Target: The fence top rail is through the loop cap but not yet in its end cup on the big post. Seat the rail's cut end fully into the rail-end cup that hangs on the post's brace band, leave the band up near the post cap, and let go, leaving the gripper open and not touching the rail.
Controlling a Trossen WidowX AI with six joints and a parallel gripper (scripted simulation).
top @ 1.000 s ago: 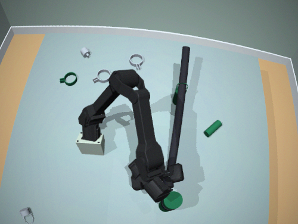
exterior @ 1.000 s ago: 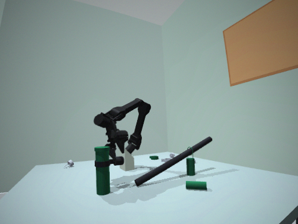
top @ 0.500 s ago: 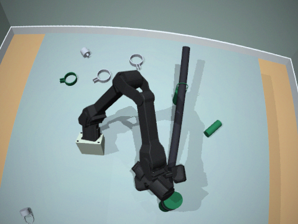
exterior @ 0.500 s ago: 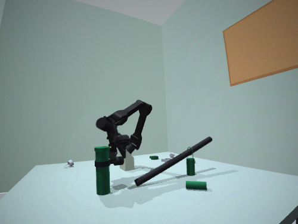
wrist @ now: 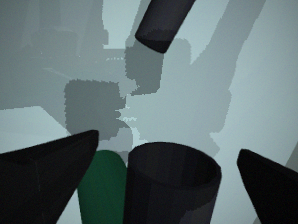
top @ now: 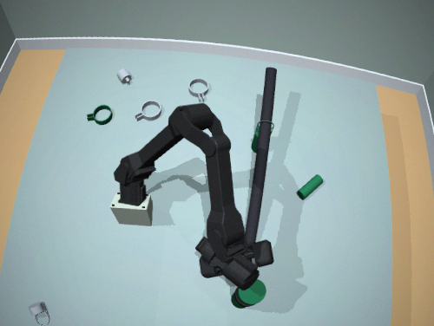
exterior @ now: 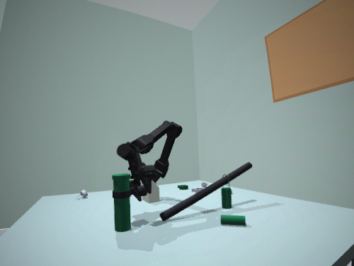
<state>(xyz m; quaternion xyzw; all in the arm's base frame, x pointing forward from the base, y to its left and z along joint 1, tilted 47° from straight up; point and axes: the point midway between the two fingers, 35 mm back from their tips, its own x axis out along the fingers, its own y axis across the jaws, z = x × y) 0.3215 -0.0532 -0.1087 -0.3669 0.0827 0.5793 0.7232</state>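
The rail-end cup lies 1 cm behind my gripper tip, 3 cm to the right of it and 3 cm above it. Also, from my gripper tip: green cylinder (17 cm ahead, 30 cm to the left, 9 cm below); small green post (1 cm behind, 41 cm to the left); white cup (51 cm behind, 58 cm to the left, 9 cm below).
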